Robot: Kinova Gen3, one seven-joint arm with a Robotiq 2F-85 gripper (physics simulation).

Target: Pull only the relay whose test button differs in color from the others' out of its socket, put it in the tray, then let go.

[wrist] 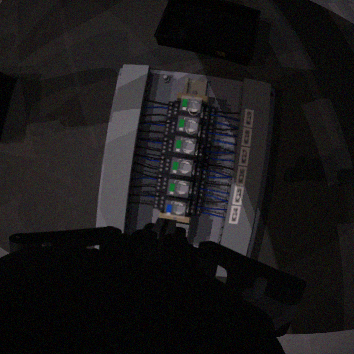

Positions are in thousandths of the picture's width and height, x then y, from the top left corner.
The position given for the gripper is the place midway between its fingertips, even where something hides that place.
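Observation:
A mounting panel (631, 264) is visible, together with the gripper (468, 654).

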